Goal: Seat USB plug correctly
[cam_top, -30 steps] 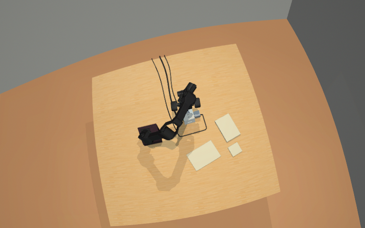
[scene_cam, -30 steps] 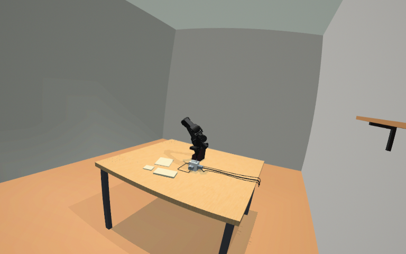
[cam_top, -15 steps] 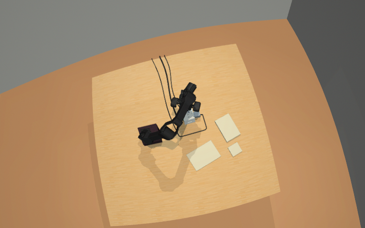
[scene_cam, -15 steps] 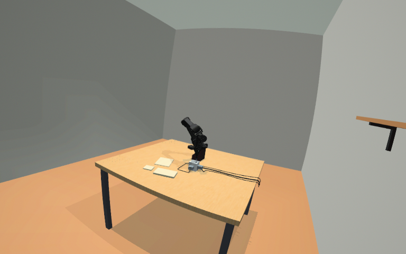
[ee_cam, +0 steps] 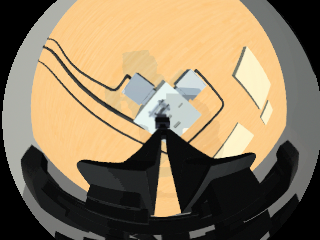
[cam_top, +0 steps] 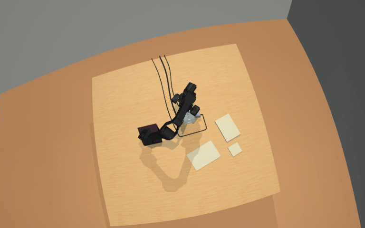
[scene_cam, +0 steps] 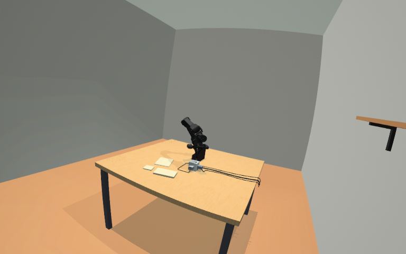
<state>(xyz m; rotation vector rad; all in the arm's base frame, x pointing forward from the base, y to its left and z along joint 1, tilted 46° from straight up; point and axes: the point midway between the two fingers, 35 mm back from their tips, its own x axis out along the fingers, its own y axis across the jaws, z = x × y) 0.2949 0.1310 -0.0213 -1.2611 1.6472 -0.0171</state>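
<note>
The black USB plug is 2 cm below my gripper tip. Round my gripper tip: orange block: 15 cm behind, 10 cm to the right, 13 cm below.
</note>
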